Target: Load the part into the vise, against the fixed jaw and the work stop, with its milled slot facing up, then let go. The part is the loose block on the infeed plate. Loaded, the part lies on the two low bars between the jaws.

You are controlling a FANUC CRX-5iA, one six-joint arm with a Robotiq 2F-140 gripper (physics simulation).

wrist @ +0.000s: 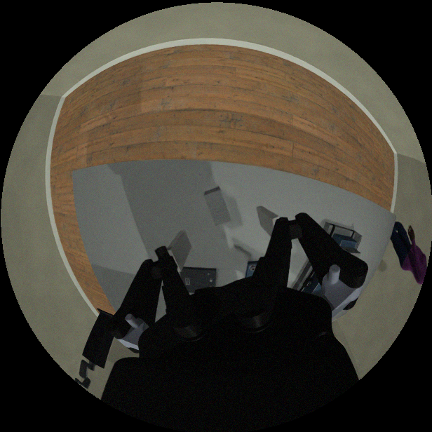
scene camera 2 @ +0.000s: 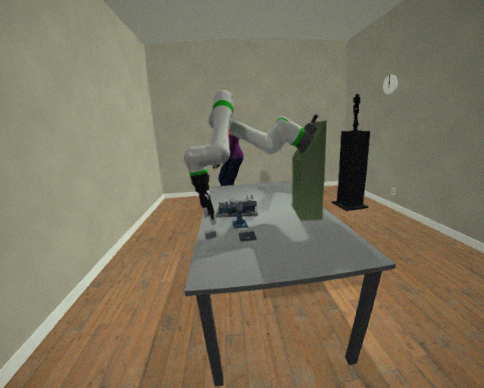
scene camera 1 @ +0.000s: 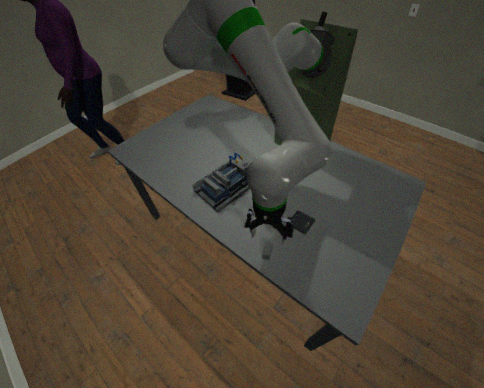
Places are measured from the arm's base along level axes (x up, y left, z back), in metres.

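Where they show: gripper, fingertip midpoint: [scene camera 2: 210,220] [scene camera 1: 268,237]; arm's base at its link origin: [scene camera 2: 307,142] [scene camera 1: 315,60].
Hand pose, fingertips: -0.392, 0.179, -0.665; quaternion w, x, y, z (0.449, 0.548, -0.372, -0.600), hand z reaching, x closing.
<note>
Things, the pixels of their top centre, and the offset from my fingertips, as dx, dy, dz. "spot": a spot on its surface instead.
- light grey block at its top centre: [scene camera 1: 267,248] [scene camera 2: 210,231] -0.066, +0.005, -0.008
- dark flat plate at its top centre: [scene camera 1: 301,221] [scene camera 2: 247,235] -0.095, +0.051, +0.199
- vise at its top centre: [scene camera 1: 226,171] [scene camera 2: 236,199] -0.004, -0.355, +0.198
- small blue item at a spot on its surface: [scene camera 1: 235,159] spot: +0.005, -0.364, +0.281
A light grey block [scene camera 1: 267,250] [scene camera 2: 210,234] [wrist: 217,206], which looks like the part, lies beside a dark flat plate [scene camera 1: 302,222] [scene camera 2: 247,235] [wrist: 200,276]. The block looks to be on the table top. Its milled slot cannot be made out. My gripper [scene camera 1: 269,234] [scene camera 2: 212,219] [wrist: 222,227] is open and empty, its fingers pointing down above and near the block, apart from it. The vise [scene camera 1: 222,183] [scene camera 2: 229,208] [wrist: 344,243] stands on the table to one side; my finger hides part of it in the wrist view. Its bars and work stop are too small to tell.
A blue stand [scene camera 2: 239,220] [wrist: 251,268] stands between the dark plate and the vise. A small blue item [scene camera 1: 235,159] is at the vise's far end. A tall green panel [scene camera 1: 322,95] [scene camera 2: 308,180] rises at the table's side. A person [scene camera 1: 67,55] [scene camera 2: 231,162] stands beyond the table.
</note>
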